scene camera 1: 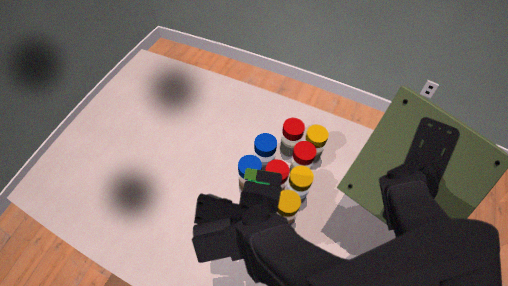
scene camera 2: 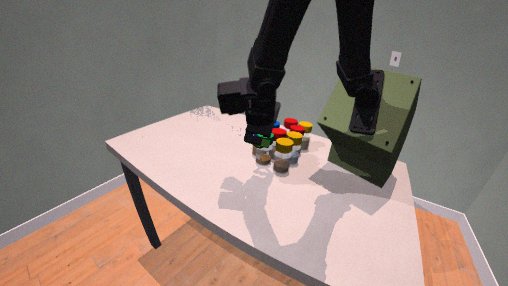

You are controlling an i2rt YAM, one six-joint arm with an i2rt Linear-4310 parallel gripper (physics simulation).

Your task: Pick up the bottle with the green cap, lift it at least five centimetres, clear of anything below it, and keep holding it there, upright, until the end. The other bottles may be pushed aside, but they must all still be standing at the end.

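Where they show: gripper, fingertip midpoint: [scene camera 2: 262,133]; arm's base at its link origin: [scene camera 1: 420,175] [scene camera 2: 368,100].
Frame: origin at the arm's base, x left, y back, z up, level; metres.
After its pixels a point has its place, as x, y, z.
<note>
The bottle with the green cap [scene camera 1: 258,182] {0.092, -0.275, -0.169} [scene camera 2: 270,136] stands upright on the table, at the near left of the cluster in the scene camera 2 view. Its cap is mostly hidden by the gripper; its brown-filled base shows below. My gripper [scene camera 1: 261,179] [scene camera 2: 260,140] {0.134, -0.254, -0.150} is open, pointing down with its green-tipped fingers at about cap height, right over or around the green cap; which side each finger is on is hard to tell. Beside it stand blue-capped bottles [scene camera 1: 265,144] {-0.001, -0.317, -0.169}, red-capped bottles [scene camera 1: 304,152] [scene camera 2: 290,122] and yellow-capped bottles [scene camera 1: 301,177] [scene camera 2: 284,144], all upright.
A yellow-capped bottle and a red-capped bottle stand close to the gripper. The green box-shaped base [scene camera 1: 372,155] {0.000, -0.093, -0.016} [scene camera 2: 345,100] {0.004, -0.064, -0.017} carries the arm at the right of the cluster. The white table [scene camera 1: 115,125] {0.133, -0.756, -0.274} [scene camera 2: 170,150] {0.301, -0.561, -0.274} has its far edges beyond the bottles. Dark blurred spots cover parts of the scene camera 1 view.
</note>
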